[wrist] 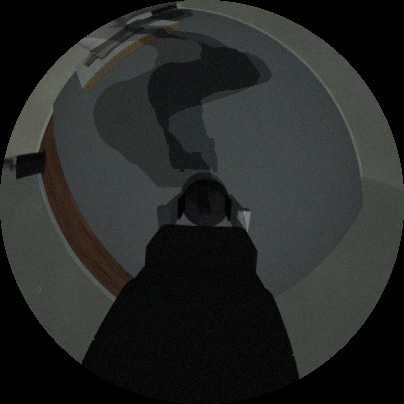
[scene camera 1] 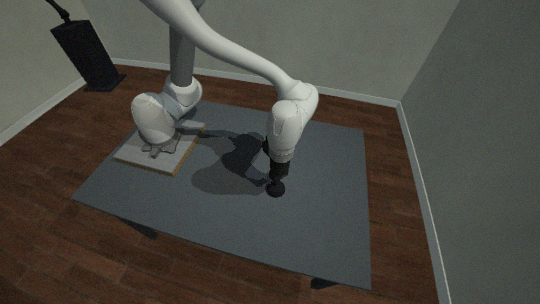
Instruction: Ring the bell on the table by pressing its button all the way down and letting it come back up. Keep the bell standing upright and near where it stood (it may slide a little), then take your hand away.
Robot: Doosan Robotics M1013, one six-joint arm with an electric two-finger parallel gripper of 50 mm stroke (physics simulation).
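Seen in the pictures: gripper, fingertip midpoint: (wrist: pixel 204 201) (scene camera 1: pixel 274 178); arm's base, origin of the base link: (scene camera 1: pixel 164 140).
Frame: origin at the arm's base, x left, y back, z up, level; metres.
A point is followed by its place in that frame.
The bell (scene camera 1: pixel 275 189) @(x -0.253, y -0.616, z -0.001 m) (wrist: pixel 205 210) @(x -0.228, y -0.617, z 0.024 m) is a small, dark, round dome. It stands upright on the grey table (scene camera 1: pixel 320 240) @(x -0.453, y -0.809, z -0.042 m) (wrist: pixel 290 165) @(x -0.060, y -0.699, z -0.042 m), right of its middle in the scene view. My gripper (scene camera 1: pixel 278 178) @(x -0.218, y -0.607, z 0.031 m) (wrist: pixel 204 201) @(x -0.218, y -0.607, z 0.031 m) is open and points down right over the bell. In the wrist view its two fingers stand apart at the left and right of the dome, with nothing held between them. The bell's button is too dark to make out clearly, and whether the gripper touches the bell cannot be told.
The arm's base stands on a pale board (scene camera 1: pixel 145 164) @(x -0.167, y 0.033, z 0.000 m) (wrist: pixel 82 75) @(x -0.166, y -0.032, z 0.001 m) with a wooden edge at the table's left. A dark pedestal (scene camera 1: pixel 87 55) (wrist: pixel 31 165) stands on the floor beyond the table. The arm's shadow falls on the table left of the bell.
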